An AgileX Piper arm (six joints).
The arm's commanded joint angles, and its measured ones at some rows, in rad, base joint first. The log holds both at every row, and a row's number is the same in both.
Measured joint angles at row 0:
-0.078, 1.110, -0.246, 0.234, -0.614, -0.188
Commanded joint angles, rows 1 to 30:
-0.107, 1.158, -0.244, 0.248, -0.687, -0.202
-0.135, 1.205, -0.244, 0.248, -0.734, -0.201
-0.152, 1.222, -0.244, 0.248, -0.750, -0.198
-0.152, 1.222, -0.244, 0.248, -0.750, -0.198
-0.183, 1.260, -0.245, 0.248, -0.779, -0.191
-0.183, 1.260, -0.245, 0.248, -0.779, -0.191
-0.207, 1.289, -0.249, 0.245, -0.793, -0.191
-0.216, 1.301, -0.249, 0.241, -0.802, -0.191
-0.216, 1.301, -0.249, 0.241, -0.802, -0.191
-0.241, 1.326, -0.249, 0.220, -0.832, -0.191
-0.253, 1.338, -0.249, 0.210, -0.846, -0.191
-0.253, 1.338, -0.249, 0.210, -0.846, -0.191
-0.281, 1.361, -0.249, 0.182, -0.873, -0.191
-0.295, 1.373, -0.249, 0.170, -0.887, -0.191
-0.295, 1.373, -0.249, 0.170, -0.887, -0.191
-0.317, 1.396, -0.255, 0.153, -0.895, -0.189
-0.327, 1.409, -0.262, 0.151, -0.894, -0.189
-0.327, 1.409, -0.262, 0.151, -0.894, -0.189
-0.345, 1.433, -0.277, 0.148, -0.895, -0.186
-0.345, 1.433, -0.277, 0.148, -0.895, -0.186
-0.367, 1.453, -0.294, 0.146, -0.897, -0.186
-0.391, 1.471, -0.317, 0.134, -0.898, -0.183
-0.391, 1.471, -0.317, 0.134, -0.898, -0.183
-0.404, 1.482, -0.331, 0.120, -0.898, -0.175
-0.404, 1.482, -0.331, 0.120, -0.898, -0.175
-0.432, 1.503, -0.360, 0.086, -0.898, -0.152
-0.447, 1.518, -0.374, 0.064, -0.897, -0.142
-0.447, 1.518, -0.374, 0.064, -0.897, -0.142
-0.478, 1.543, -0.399, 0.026, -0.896, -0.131
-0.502, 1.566, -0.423, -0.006, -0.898, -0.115
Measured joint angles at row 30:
-0.468, 1.542, -0.387, 0.047, -0.877, -0.136
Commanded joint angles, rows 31 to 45:
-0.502, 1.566, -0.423, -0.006, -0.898, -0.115
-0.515, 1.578, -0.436, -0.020, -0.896, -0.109
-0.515, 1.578, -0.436, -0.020, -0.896, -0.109
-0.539, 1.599, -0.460, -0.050, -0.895, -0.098
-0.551, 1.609, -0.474, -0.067, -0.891, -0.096
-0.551, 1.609, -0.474, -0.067, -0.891, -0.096
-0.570, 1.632, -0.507, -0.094, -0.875, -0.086
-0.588, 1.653, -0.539, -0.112, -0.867, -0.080
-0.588, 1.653, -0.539, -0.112, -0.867, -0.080
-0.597, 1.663, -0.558, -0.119, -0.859, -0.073
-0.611, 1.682, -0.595, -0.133, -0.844, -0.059
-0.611, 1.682, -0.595, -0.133, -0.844, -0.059
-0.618, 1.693, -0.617, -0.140, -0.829, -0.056
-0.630, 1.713, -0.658, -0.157, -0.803, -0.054
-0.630, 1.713, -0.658, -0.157, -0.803, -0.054
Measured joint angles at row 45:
-0.610, 1.692, -0.602, -0.124, -0.836, -0.063
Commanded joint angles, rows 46 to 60:
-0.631, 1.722, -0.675, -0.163, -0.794, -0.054
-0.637, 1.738, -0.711, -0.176, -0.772, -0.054
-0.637, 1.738, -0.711, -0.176, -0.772, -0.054
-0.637, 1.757, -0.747, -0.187, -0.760, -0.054
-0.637, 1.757, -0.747, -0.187, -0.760, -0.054
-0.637, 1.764, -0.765, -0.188, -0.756, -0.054
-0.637, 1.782, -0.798, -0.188, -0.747, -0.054
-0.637, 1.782, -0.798, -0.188, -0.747, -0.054
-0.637, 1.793, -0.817, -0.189, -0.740, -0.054
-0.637, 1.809, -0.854, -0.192, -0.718, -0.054
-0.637, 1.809, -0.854, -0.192, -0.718, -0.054
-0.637, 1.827, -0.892, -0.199, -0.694, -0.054
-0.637, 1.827, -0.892, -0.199, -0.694, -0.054
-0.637, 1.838, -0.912, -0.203, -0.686, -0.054
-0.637, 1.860, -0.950, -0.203, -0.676, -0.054
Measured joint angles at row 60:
-0.632, 1.838, -0.902, -0.191, -0.694, -0.056
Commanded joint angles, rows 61 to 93:
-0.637, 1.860, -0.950, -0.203, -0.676, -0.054
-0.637, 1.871, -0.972, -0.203, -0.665, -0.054
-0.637, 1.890, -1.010, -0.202, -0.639, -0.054
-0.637, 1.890, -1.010, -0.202, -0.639, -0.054
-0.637, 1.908, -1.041, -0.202, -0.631, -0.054
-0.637, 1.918, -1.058, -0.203, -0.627, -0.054
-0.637, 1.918, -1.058, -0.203, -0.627, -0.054
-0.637, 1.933, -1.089, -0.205, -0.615, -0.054
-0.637, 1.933, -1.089, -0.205, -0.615, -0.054
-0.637, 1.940, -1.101, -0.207, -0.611, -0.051
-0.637, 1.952, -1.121, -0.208, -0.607, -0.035
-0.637, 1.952, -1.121, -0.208, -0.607, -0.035
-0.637, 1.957, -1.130, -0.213, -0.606, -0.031
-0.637, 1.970, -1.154, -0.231, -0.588, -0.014
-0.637, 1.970, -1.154, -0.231, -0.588, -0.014
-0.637, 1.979, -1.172, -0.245, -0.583, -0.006
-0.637, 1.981, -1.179, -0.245, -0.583, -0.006
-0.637, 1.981, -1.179, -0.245, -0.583, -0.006
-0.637, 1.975, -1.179, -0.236, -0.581, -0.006
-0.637, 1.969, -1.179, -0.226, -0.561, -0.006
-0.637, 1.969, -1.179, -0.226, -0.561, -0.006
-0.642, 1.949, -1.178, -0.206, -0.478, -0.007
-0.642, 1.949, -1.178, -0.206, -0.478, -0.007
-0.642, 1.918, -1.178, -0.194, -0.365, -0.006
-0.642, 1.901, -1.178, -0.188, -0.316, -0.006
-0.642, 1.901, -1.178, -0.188, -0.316, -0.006
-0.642, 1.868, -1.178, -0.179, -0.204, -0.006
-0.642, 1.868, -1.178, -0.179, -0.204, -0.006
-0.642, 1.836, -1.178, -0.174, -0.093, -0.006
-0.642, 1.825, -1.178, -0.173, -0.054, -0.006
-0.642, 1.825, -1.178, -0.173, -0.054, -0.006
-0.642, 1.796, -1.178, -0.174, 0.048, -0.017
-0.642, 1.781, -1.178, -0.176, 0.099, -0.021
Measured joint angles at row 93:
-0.641, 1.823, -1.171, -0.167, -0.033, -0.007
